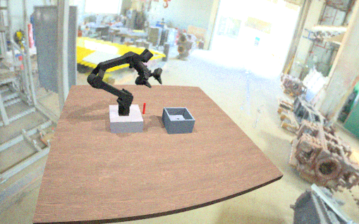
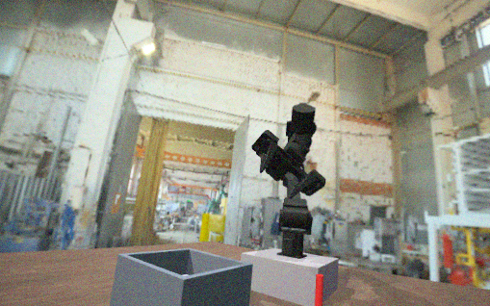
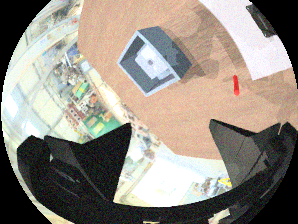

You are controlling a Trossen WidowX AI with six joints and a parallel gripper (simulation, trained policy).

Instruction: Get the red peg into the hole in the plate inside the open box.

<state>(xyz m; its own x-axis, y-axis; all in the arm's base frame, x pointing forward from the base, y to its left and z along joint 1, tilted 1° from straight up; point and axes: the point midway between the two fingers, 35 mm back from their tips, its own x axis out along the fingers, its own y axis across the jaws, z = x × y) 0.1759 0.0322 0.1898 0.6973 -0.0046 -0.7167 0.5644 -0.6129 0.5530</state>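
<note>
Right now my gripper tip is 21 cm above the red peg, 9 cm to the right of it and 3 cm past it. From my gripper tip the other things lie so: grey box (22 cm below, 15 cm ahead, 8 cm to the right).
</note>
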